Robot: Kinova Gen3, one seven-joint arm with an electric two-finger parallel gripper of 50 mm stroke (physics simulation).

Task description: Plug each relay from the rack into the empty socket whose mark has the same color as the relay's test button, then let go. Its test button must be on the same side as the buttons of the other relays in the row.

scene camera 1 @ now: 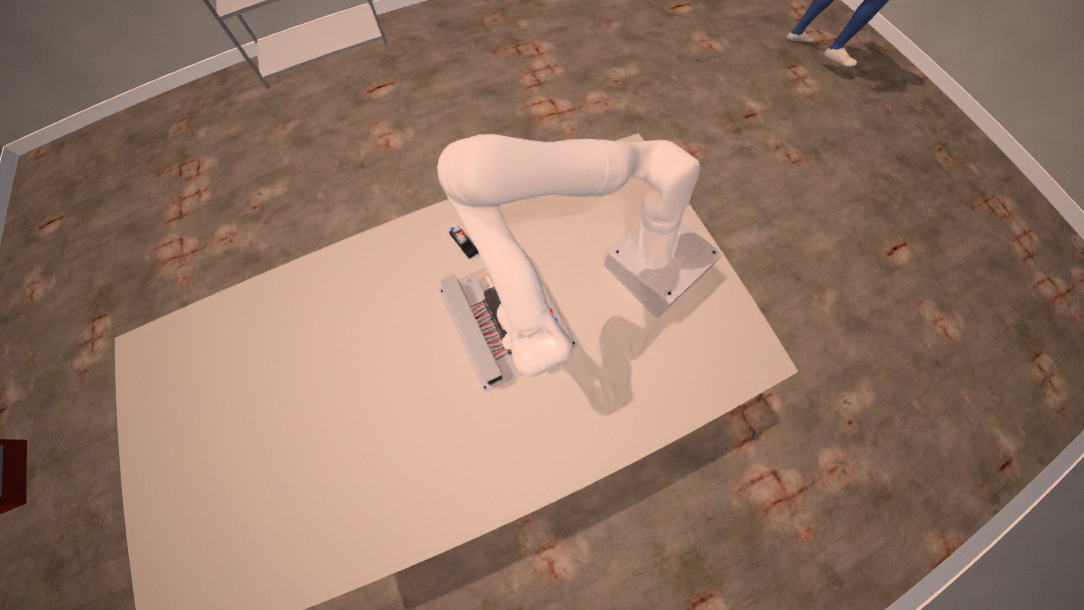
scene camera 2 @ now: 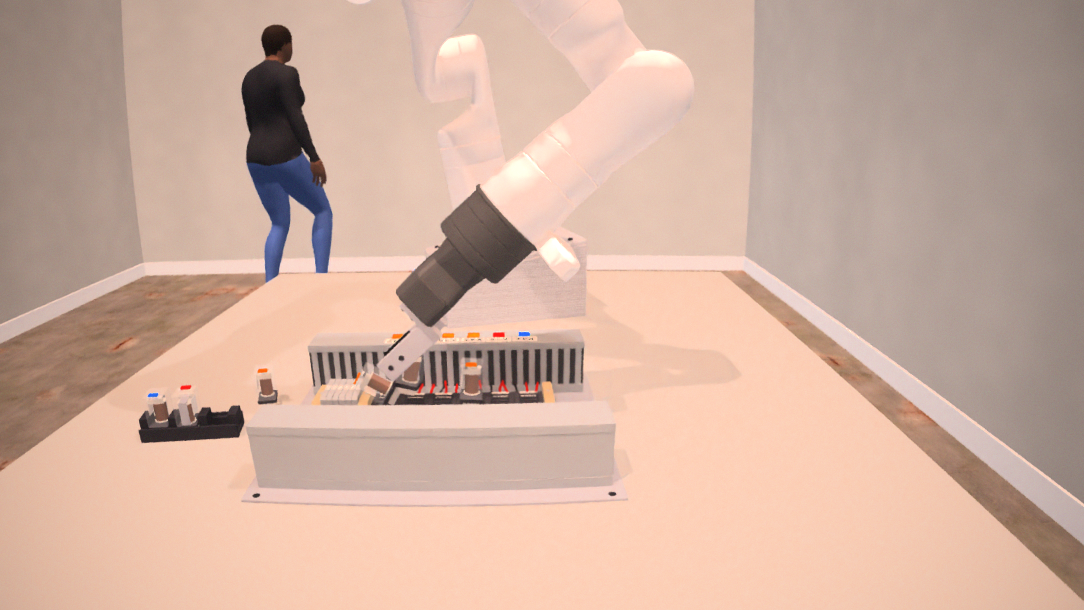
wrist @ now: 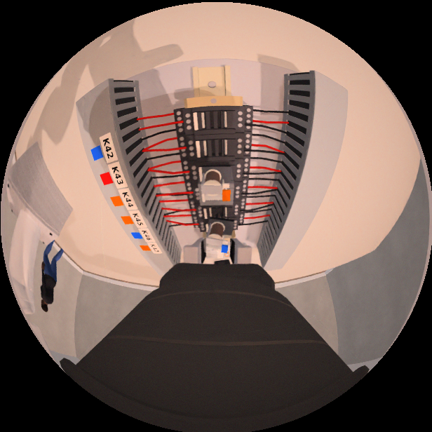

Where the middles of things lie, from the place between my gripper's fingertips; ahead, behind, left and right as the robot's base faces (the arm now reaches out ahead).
My gripper is now 40 mm short of the black rack (scene camera 2: 227, 424), 210 mm to the left of it and 60 mm above it.
